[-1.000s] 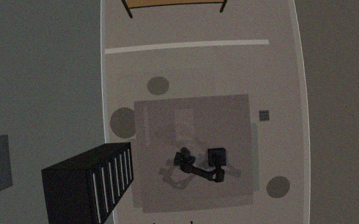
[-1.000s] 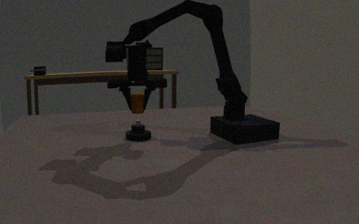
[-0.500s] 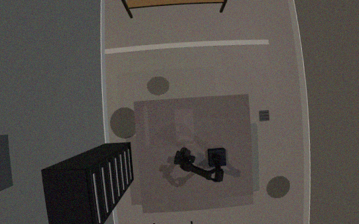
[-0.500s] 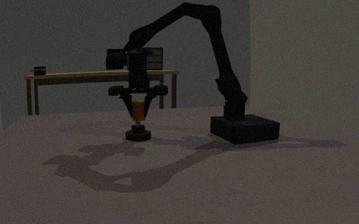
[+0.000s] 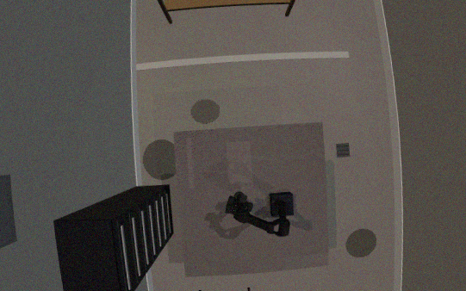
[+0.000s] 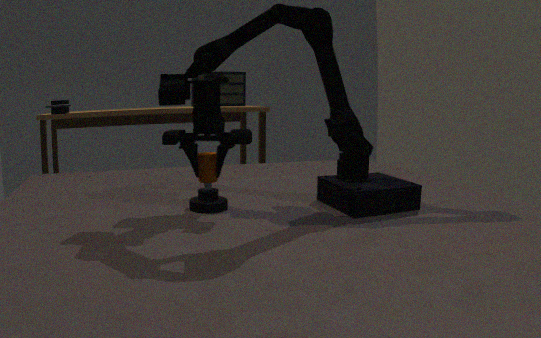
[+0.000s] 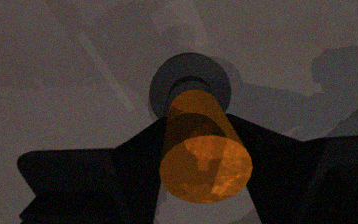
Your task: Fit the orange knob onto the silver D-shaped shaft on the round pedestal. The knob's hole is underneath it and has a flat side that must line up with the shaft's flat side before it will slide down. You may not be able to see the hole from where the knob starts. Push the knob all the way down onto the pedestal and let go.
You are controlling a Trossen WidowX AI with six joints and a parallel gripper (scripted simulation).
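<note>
Now: the dark round pedestal 40 mm below my gripper tip. From my gripper tip the other things lie so: orange knob (30 mm above).
</note>
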